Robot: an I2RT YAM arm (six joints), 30 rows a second.
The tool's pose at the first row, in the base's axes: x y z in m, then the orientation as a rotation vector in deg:
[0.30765, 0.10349, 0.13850, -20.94, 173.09, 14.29]
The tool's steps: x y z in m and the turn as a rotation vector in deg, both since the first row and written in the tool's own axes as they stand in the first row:
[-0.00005, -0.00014, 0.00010, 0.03, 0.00, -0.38]
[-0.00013, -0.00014, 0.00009, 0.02, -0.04, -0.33]
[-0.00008, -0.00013, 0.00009, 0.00, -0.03, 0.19]
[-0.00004, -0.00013, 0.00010, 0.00, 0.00, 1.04]
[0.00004, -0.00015, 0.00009, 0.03, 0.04, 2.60]
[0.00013, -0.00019, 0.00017, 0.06, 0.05, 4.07]
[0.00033, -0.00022, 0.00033, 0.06, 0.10, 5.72]
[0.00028, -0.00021, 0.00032, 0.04, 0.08, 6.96]
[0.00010, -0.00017, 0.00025, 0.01, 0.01, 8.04]
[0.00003, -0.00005, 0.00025, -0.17, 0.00, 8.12]
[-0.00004, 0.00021, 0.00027, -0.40, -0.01, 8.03]
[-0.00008, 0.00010, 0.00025, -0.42, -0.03, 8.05]
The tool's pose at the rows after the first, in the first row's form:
[0.30774, 0.10338, 0.13839, -21.51, 172.99, 14.22]
[0.30782, 0.10340, 0.13840, -21.42, 172.97, 14.24]
[0.30777, 0.10340, 0.13840, -20.65, 173.11, 14.31]
[0.30773, 0.10339, 0.13839, -19.38, 173.35, 14.37]
[0.30765, 0.10335, 0.13838, -17.03, 173.76, 14.43]
[0.30758, 0.10331, 0.13829, -14.81, 174.09, 14.49]
[0.30741, 0.10326, 0.13811, -12.32, 174.46, 14.59]
[0.30745, 0.10328, 0.13812, -10.44, 174.66, 14.71]
[0.30761, 0.10335, 0.13822, -8.79, 174.77, 14.83]
[0.30765, 0.10348, 0.13824, -8.68, 174.77, 15.11]
[0.30766, 0.10375, 0.13827, -8.83, 174.74, 15.46]
[0.30772, 0.10365, 0.13828, -8.80, 174.72, 15.49]

